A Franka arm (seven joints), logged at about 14 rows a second.
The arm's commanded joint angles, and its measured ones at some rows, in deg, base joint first. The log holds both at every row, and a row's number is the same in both.
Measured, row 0: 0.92 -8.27 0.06 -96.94 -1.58 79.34 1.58
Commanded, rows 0 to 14: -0.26 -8.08 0.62 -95.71 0.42 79.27 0.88; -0.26 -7.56 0.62 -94.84 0.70 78.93 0.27; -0.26 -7.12 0.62 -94.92 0.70 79.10 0.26; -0.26 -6.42 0.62 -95.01 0.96 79.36 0.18; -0.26 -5.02 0.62 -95.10 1.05 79.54 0.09; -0.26 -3.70 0.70 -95.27 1.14 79.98 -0.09; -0.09 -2.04 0.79 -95.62 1.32 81.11 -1.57; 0.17 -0.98 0.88 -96.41 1.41 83.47 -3.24; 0.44 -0.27 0.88 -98.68 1.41 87.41 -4.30; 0.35 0.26 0.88 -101.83 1.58 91.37 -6.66; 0.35 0.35 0.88 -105.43 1.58 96.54 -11.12; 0.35 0.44 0.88 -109.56 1.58 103.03 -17.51; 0.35 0.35 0.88 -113.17 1.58 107.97 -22.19; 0.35 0.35 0.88 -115.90 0.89 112.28 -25.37; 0.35 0.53 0.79 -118.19 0.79 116.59 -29.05
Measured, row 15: 0.62 2.28 0.76 -113.03 0.71 110.41 -22.44
